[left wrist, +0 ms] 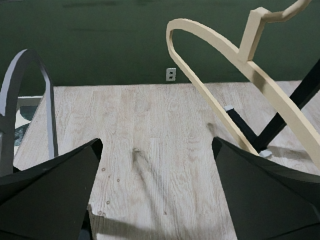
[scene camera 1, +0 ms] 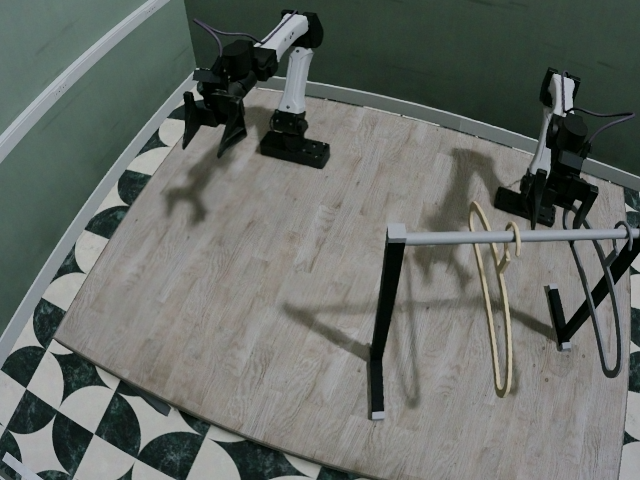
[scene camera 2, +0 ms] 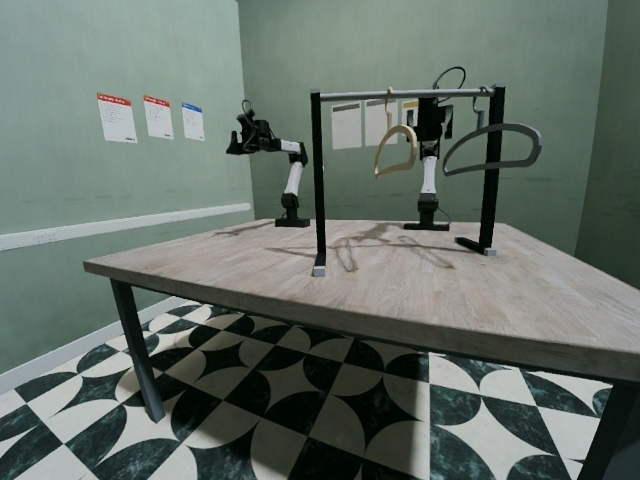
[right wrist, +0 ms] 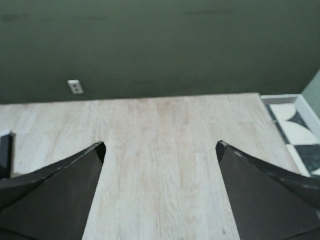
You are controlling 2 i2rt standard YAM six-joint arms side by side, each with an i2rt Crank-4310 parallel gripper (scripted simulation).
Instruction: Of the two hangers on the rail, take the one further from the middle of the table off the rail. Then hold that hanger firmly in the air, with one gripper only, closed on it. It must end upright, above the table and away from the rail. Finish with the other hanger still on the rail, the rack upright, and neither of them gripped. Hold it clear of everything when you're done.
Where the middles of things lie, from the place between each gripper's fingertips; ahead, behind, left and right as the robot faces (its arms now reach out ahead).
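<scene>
Counted from my left hand: grey hanger (scene camera 2: 536,137) 3 cm ahead, 13 cm to the left; cream hanger (scene camera 1: 500,266) 11 cm ahead, 11 cm to the right.
Counted from my right hand (scene camera 1: 199,152): cream hanger 10 cm ahead, 61 cm to the left, 2 cm below; grey hanger 3 cm ahead, 84 cm to the left, 2 cm below.
</scene>
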